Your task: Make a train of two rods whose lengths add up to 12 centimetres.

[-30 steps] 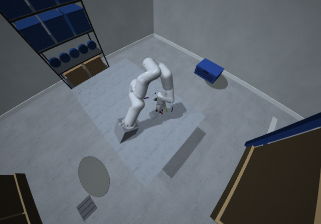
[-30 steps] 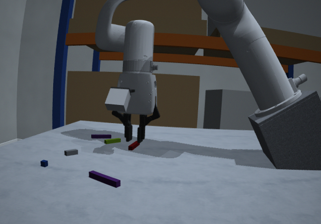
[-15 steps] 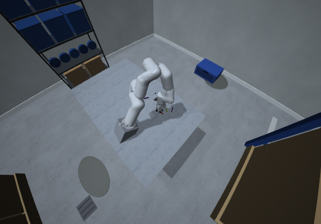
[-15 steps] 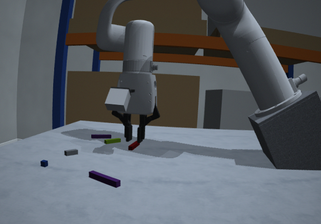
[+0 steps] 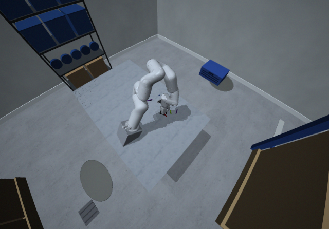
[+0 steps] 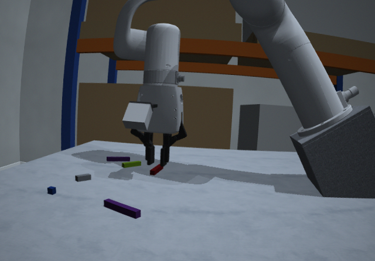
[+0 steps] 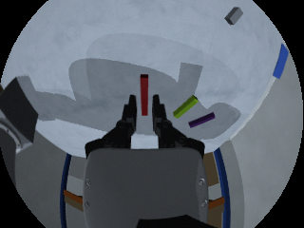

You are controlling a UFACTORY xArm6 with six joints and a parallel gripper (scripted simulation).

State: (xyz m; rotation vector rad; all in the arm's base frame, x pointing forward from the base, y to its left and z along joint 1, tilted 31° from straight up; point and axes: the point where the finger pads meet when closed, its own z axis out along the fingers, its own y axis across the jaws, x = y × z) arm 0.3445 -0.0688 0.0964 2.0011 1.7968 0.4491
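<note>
Now: the red rod 30 mm below my hand. From my hand the other things lie so: small blue rod 220 mm to the left, 140 mm ahead, 30 mm below; then grey rod 130 mm to the left, 120 mm ahead, 30 mm below; then lime rod 60 mm ahead, 30 mm to the right, 30 mm below.
</note>
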